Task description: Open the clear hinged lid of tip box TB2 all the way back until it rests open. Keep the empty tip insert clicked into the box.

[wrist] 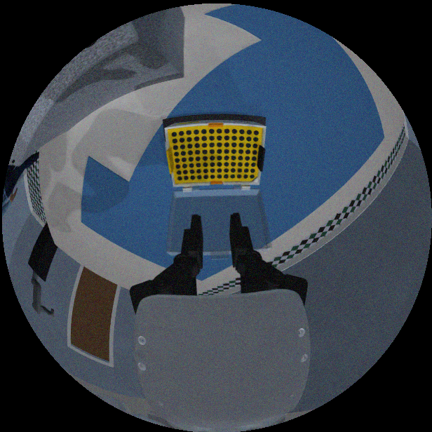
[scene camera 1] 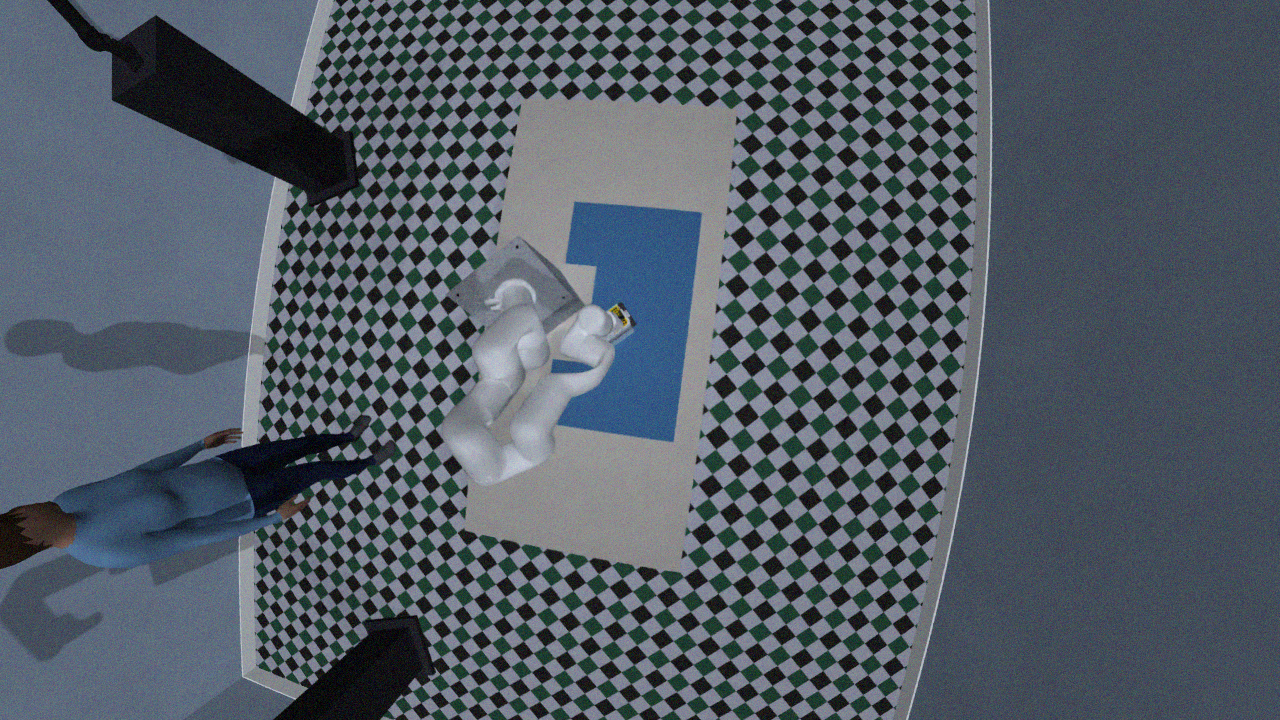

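Seen in the pictures: arm's base, link origin: [scene camera 1: 515, 296].
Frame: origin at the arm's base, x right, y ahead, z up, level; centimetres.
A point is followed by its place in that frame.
Observation:
Tip box TB2 [scene camera 1: 621, 311] {x 9.9, y 29.1, z -19.0 cm} [wrist: 170, 176] stands on the blue mat, partly hidden by the arm in the scene view. Its yellow tip insert [wrist: 216, 154] sits in the box, its holes dark and empty. The clear lid [wrist: 219, 200] is swung back past the hinges, on the side toward my gripper, and lies spread out away from the box. My gripper [wrist: 215, 224] is partly open with nothing between its fingers. The fingertips appear over the lid in the wrist view; whether they touch it cannot be told.
The blue mat [scene camera 1: 644, 250] {x -11.7, y 42.8, z -26.4 cm} [wrist: 310, 100] lies on a beige table top [scene camera 1: 626, 143] {x -56.6, y 46.8, z -26.7 cm}. The arm's grey base plate [scene camera 1: 510, 268] {x -6.7, y 2.9, z 6.3 cm} is beside the box. A dark rim [wrist: 215, 118] runs along the box's far side. A person [scene camera 1: 161, 510] and two black pillars [scene camera 1: 232, 107] [scene camera 1: 375, 671] stand off the table.

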